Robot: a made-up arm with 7 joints.
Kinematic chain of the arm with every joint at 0, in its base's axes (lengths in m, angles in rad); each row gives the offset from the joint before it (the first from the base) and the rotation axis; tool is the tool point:
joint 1: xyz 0 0.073 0 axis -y
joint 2: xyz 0 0.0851 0 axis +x
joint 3: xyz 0 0 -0.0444 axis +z
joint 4: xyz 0 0 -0.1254 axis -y
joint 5: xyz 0 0 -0.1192 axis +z
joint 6: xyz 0 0 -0.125 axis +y
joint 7: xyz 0 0 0 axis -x
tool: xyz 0 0 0
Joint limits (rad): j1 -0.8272..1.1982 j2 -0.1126..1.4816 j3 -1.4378..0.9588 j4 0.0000..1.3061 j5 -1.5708..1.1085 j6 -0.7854..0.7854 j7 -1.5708..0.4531
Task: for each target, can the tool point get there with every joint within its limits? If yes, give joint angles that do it. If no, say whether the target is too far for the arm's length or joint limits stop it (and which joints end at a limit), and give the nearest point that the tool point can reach.
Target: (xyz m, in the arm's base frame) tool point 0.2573 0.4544 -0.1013
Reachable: yes | joints 0.9691 1.0275 -0.8946 0.4189 -0.4215 0.0967 0.1693
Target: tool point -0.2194 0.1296 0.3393
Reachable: no: joint limits stop it (at a limit: joint 1, joint 2, joint 4) | nearest point -0.1068 0.4078 0.1908 | short by 0.335 m
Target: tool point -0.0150 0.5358 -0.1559
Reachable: yes | joints -0.6053 1.2436 -0.1053 0.3198 -0.5195 0.4000 -0.2941
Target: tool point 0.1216 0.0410 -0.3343
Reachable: yes | joints 0.0707 0.1405 -1.0332 0.8962 0.4230 -0.4964 0.1758
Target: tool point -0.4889 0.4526 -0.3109
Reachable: no: too far | nearest point -0.2708 0.3481 -0.2490 | short by 0.250 m
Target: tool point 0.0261 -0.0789 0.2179
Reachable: no: joint limits stop it (at a limit: joint 1, joint 2, joint 4) | nearest point 0.2544 -0.0441 0.0676 | short by 0.276 m
